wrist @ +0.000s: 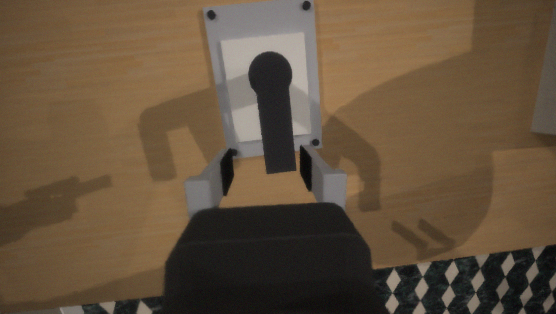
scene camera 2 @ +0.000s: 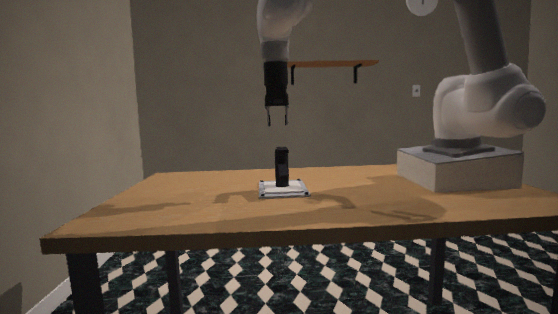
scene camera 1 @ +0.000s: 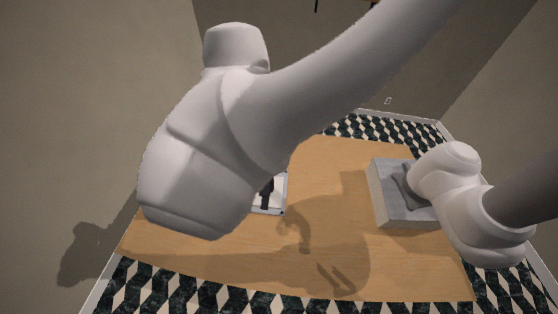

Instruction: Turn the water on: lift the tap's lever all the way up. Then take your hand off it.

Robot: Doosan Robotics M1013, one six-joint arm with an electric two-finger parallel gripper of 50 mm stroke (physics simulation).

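Observation:
The black tap stands upright on a grey plate with a white pad. In the wrist view its lever is a dark bar reaching from the round top toward the bottom of the view; how far it is raised cannot be told, and the spout is not distinguishable below it. My gripper is open and empty, pointing down, with a clear gap above the tap in scene camera 2. In the wrist view the lever's end lies between the fingers in outline. The arm hides the gripper in scene camera 1.
The wooden table carries the tap's plate and, at the right, the robot's base block. A wall shelf hangs on the wall behind. Arm shadows fall across the table.

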